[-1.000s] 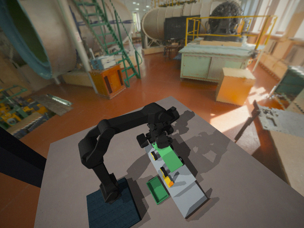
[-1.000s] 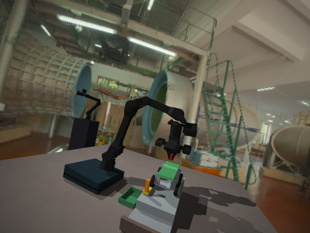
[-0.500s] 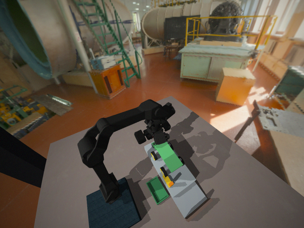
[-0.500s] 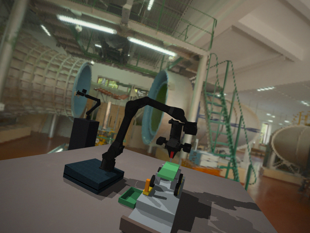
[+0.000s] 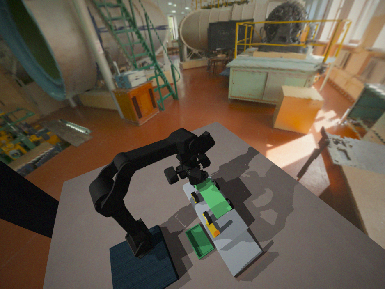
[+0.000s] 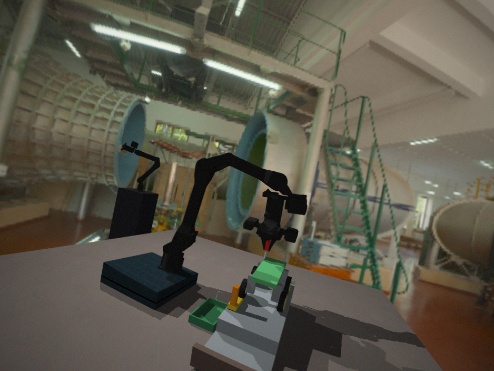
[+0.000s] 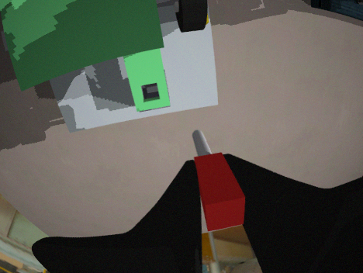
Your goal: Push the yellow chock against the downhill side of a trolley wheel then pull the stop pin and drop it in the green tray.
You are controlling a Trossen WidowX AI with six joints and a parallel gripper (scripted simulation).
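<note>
My gripper tip is now 210 mm to the left of the green tray, 180 mm above it and 110 mm past it. Round my gripper tip: grey ramp (150 mm to the right, 120 mm below, 20 mm ahead); then red-headed stop pin (right at my gripper tip); then trolley (140 mm to the right, 60 mm below, 20 mm ahead).
</note>
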